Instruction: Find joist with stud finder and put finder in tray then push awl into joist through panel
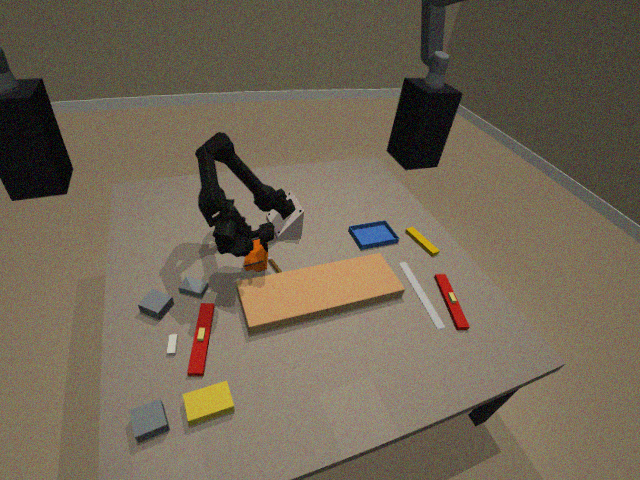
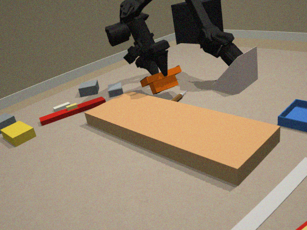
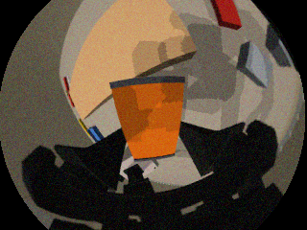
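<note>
Now: the awl 1 cm behind my gripper tip, 5 cm to the left of it and 6 cm below it. From my gripper tip the other things lie so: small white piece 23 cm ahead, 30 cm to the right, 6 cm below; then blue tray 5 cm behind, 48 cm to the left, 5 cm below; then orange stud finder 2 cm ahead, 2 cm below.
</note>
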